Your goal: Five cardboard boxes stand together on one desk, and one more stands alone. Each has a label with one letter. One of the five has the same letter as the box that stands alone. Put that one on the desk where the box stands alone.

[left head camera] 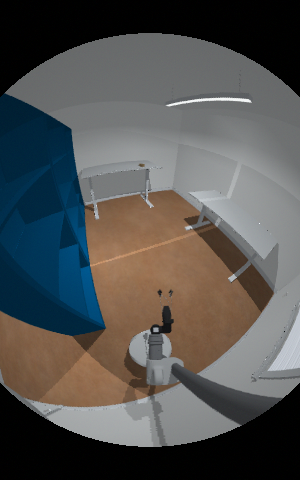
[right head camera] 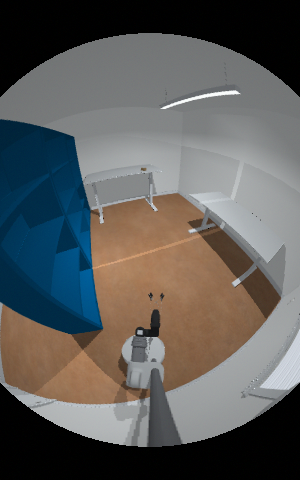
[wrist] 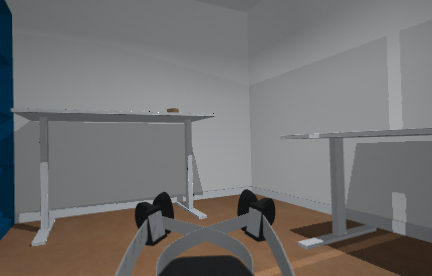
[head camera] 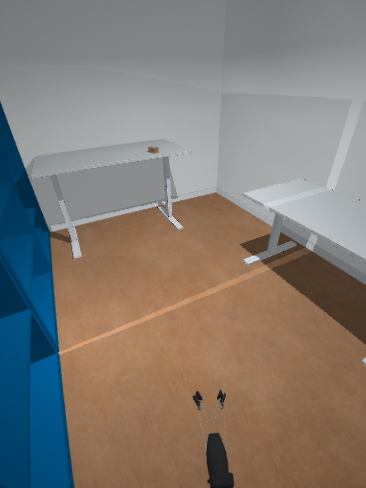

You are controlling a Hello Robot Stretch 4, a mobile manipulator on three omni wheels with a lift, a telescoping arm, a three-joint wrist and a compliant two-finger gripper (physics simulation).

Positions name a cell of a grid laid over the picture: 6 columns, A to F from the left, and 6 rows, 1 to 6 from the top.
Labels:
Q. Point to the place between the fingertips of the gripper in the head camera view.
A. D5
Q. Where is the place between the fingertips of the gripper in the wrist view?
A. C5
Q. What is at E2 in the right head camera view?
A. A grey wall.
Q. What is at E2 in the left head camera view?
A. A grey wall.

